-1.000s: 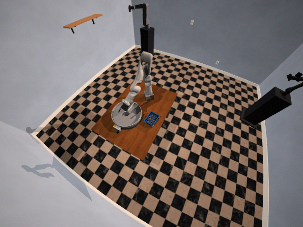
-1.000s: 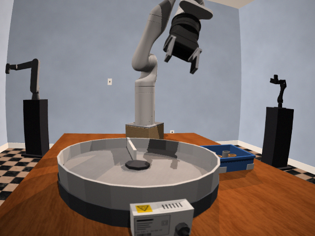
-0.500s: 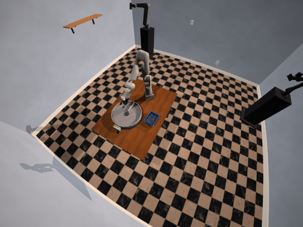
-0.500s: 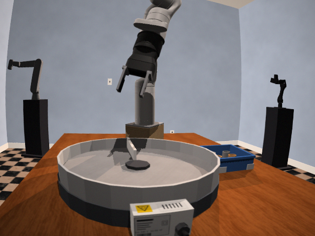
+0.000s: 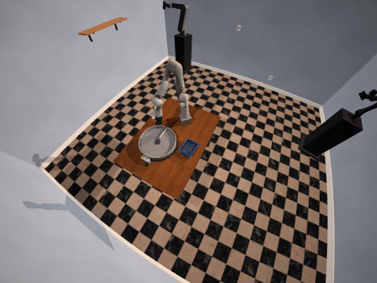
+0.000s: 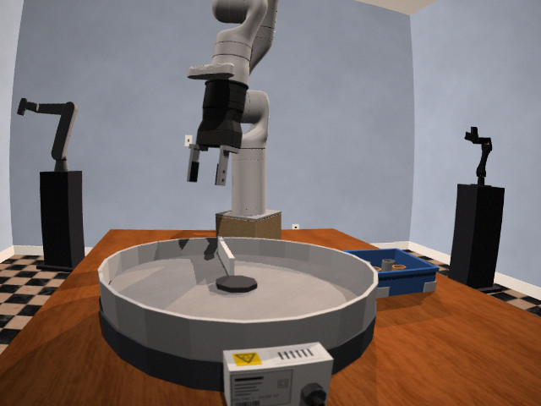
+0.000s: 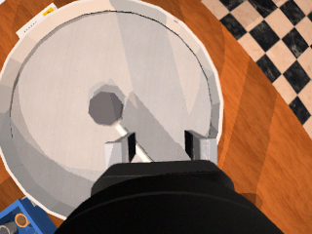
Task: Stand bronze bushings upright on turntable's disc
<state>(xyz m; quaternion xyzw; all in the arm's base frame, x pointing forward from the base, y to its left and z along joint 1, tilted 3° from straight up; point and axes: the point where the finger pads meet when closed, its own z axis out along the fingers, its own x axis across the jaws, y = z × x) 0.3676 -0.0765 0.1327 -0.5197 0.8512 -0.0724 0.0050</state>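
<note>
Right now the blue crate is 80 mm behind my hand, 370 mm to the left of it and 200 mm below it. Round my hand: grey disc (90 mm ahead, 50 mm to the left, 170 mm below).
</note>
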